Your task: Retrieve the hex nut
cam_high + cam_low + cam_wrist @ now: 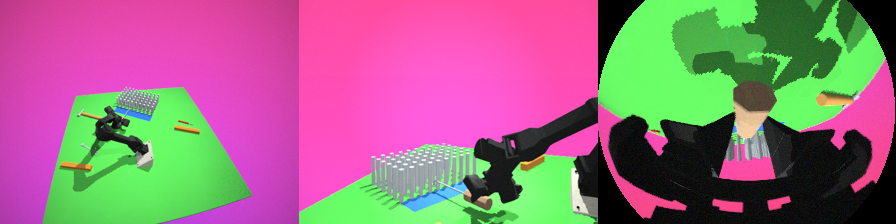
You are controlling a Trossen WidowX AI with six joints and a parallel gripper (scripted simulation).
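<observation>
Right now my gripper tip is 12 cm short of the blue taped strip, 11 cm to the left of it and 3 cm above it. The rest, counted from my gripper tip: wrench (24 cm behind, 26 cm to the left, 3 cm below); hook tool (9 cm ahead, 5 cm to the right); hex nut (29 cm ahead, 15 cm to the right, 3 cm below).
</observation>
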